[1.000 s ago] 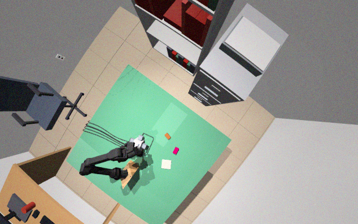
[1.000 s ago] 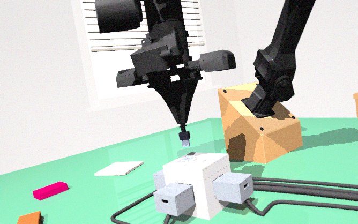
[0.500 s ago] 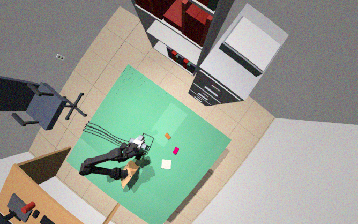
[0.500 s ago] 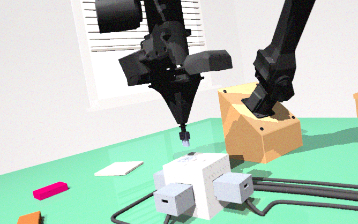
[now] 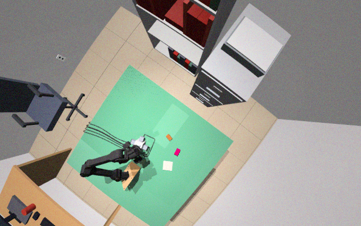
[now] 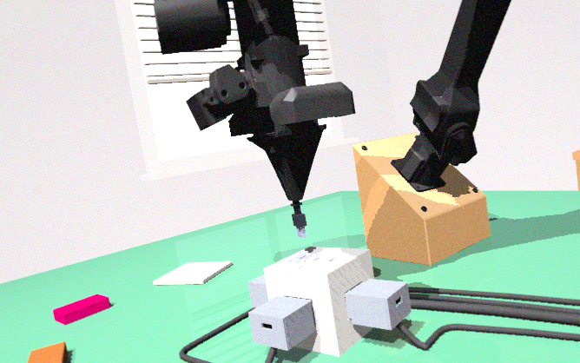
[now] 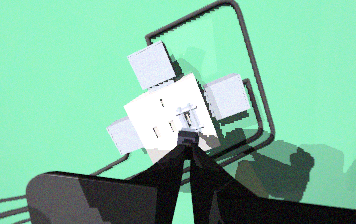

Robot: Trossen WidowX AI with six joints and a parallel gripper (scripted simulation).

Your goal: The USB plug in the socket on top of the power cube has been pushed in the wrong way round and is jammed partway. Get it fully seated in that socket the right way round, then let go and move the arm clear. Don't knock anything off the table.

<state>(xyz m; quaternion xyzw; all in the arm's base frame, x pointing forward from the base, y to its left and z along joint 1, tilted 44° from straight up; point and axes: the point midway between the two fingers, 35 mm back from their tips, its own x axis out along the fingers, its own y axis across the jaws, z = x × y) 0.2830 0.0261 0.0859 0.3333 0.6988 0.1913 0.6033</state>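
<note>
Now: gripper tip 2 cm above the USB plug. Also, from my gripper tip: socket 7 cm below; then white flat card 33 cm to the right, 13 cm below, 1 cm behind; then orange block 23 cm ahead, 16 cm to the right, 13 cm below.
</note>
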